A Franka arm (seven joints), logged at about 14 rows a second.
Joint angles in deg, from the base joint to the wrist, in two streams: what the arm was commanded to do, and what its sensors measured. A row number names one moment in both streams.
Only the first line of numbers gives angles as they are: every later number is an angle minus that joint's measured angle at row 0.
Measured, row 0:
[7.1 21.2 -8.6 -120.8 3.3 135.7 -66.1]
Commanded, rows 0 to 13:
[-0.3 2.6 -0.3 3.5 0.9 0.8 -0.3]
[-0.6 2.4 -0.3 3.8 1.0 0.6 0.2]
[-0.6 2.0 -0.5 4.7 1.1 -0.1 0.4]
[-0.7 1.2 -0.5 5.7 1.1 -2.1 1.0]
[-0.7 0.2 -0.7 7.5 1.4 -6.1 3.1]
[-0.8 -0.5 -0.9 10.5 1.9 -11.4 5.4]
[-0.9 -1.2 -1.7 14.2 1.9 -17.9 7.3]
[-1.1 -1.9 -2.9 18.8 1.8 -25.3 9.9]
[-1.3 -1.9 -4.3 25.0 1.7 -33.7 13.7]
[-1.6 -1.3 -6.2 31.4 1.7 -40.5 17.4]
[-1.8 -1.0 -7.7 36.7 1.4 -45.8 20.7]
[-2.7 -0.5 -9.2 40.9 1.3 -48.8 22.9]
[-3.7 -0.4 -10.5 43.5 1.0 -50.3 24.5]
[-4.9 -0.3 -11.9 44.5 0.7 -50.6 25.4]
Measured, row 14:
[-2.7 -2.7 -10.3 39.5 0.9 -48.0 22.4]
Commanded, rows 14 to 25:
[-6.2 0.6 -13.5 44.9 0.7 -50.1 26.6]
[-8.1 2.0 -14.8 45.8 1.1 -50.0 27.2]
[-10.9 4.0 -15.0 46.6 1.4 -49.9 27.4]
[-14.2 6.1 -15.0 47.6 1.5 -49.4 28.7]
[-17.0 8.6 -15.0 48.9 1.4 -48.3 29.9]
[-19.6 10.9 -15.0 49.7 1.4 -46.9 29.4]
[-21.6 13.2 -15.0 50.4 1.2 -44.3 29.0]
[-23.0 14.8 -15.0 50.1 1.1 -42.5 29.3]
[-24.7 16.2 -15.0 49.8 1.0 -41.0 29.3]
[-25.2 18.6 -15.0 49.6 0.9 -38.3 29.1]
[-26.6 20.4 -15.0 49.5 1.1 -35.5 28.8]
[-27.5 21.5 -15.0 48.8 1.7 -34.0 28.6]
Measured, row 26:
[-25.8 18.2 -15.3 46.4 0.9 -35.5 27.8]
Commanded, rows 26 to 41:
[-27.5 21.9 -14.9 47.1 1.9 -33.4 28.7]
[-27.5 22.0 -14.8 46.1 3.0 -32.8 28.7]
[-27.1 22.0 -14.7 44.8 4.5 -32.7 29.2]
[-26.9 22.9 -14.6 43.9 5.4 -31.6 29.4]
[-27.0 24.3 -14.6 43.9 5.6 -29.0 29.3]
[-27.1 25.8 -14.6 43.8 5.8 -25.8 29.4]
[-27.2 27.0 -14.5 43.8 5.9 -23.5 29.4]
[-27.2 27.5 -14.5 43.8 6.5 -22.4 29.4]
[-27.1 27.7 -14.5 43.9 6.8 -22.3 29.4]
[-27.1 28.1 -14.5 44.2 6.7 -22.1 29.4]
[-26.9 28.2 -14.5 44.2 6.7 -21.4 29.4]
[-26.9 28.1 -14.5 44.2 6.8 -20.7 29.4]
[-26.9 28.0 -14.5 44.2 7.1 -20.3 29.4]
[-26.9 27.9 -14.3 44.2 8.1 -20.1 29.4]
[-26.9 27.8 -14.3 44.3 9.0 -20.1 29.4]
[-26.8 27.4 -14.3 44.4 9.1 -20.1 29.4]
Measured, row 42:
[-26.9 28.1 -14.4 43.9 7.9 -20.3 28.9]
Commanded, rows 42 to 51:
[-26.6 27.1 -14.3 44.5 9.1 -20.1 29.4]
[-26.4 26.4 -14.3 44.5 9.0 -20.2 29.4]
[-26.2 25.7 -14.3 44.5 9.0 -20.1 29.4]
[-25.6 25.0 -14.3 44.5 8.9 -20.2 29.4]
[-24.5 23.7 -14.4 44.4 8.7 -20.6 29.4]
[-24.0 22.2 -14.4 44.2 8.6 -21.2 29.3]
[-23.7 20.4 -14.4 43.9 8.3 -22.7 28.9]
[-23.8 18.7 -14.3 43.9 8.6 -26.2 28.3]
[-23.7 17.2 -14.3 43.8 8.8 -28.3 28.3]
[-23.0 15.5 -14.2 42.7 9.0 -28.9 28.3]
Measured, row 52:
[-23.5 19.7 -14.4 45.3 8.3 -26.8 29.0]
